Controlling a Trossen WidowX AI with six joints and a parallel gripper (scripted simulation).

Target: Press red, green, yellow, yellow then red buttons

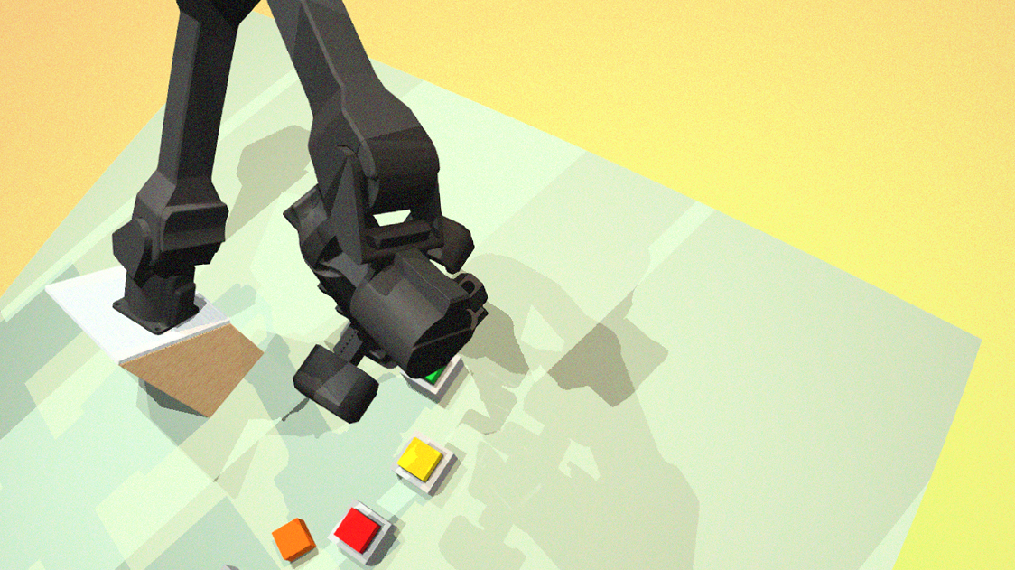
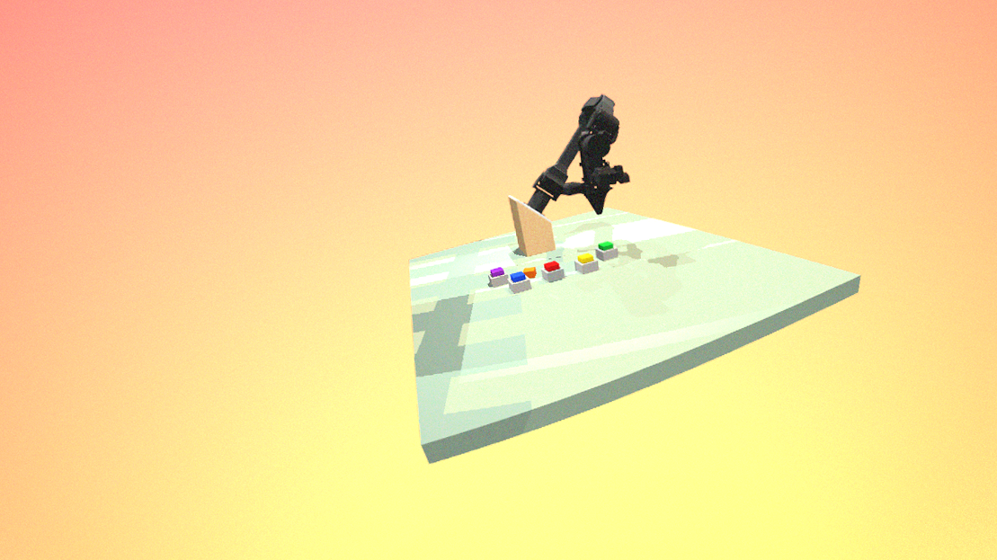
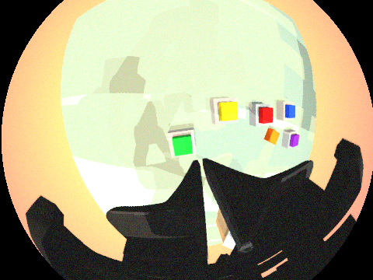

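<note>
Now: gripper tip 10 cm above the green button, 1 cm to the right of it and 1 cm past it. Also, from my gripper tip: yellow button 10 cm below, 8 cm to the right, 3 cm ahead; then red button 17 cm to the right, 10 cm below, 1 cm ahead; then orange block 21 cm to the right, 12 cm below, 5 cm behind.
</note>
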